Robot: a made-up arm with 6 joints.
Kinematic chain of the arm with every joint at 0, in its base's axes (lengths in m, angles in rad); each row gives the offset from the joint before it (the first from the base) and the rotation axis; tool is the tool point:
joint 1: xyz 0 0 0.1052 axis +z
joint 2: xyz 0 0.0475 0 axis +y
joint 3: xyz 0 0 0.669 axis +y
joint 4: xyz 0 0 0.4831 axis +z
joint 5: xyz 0 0 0 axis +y
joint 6: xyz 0 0 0.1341 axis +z
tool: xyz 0 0 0
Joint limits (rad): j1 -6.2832..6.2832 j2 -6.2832..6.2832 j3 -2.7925..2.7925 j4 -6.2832..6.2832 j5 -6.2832..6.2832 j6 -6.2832..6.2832
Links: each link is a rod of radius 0.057 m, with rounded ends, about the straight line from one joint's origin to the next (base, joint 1, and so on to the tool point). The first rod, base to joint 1, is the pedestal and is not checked.
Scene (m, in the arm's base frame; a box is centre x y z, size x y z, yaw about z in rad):
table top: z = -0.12
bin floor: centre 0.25 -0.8 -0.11 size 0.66 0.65 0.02 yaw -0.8
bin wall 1: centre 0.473 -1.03 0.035 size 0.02 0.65 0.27 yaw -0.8
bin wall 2: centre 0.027 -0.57 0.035 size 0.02 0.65 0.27 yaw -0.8
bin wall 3: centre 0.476 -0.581 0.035 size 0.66 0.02 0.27 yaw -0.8
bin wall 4: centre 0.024 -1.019 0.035 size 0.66 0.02 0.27 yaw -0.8
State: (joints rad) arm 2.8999 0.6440 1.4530 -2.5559 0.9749 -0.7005
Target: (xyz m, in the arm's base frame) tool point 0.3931 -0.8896 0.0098
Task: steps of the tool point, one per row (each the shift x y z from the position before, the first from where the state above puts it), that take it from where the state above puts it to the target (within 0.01 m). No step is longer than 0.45 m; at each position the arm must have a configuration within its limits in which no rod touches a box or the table.
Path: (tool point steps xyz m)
1: 0.0621 -0.2398 0.2913
2: 0.2110 -0.1599 0.2551
3: 0.2885 -0.0070 0.1856
4: 0.2631 0.1647 0.0921
5: -0.1530 -0.3352 -0.0951
6: 0.0153 -0.3332 -0.2060
7: 0.1593 -0.2369 -0.2892
8: 0.2328 -0.0761 -0.3330
9: 0.2146 0.0975 -0.3307

